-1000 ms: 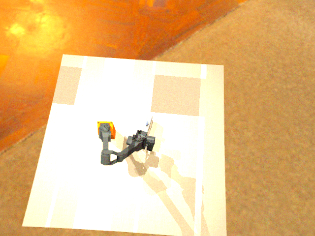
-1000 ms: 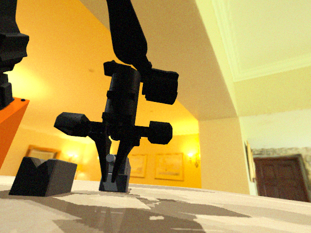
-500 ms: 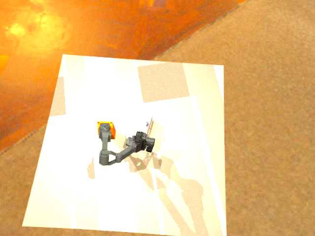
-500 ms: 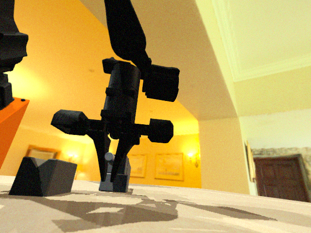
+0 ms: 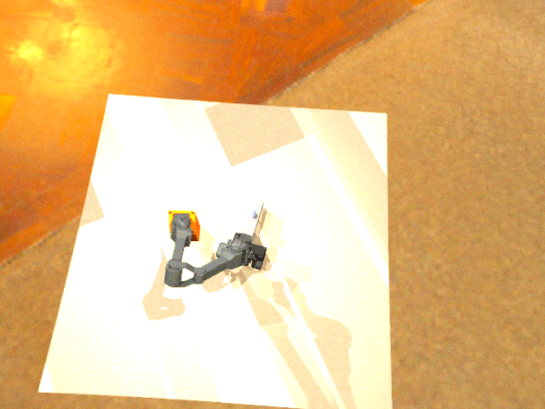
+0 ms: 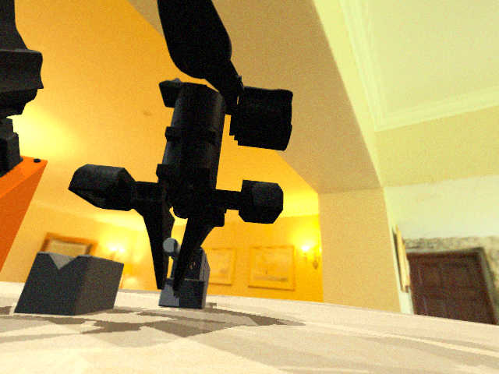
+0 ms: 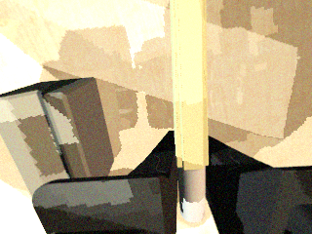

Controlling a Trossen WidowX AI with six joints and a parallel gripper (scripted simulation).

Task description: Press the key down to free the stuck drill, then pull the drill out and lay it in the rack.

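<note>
Now: gripper tip 40 mm to the right of the drill, 30 mm below it and 10 mm short of it. Also, from my gripper tip: grey stepped block: 160 mm to the left, 50 mm ahead, 20 mm above; then key: 190 mm to the left, 60 mm ahead, 30 mm above.
</note>
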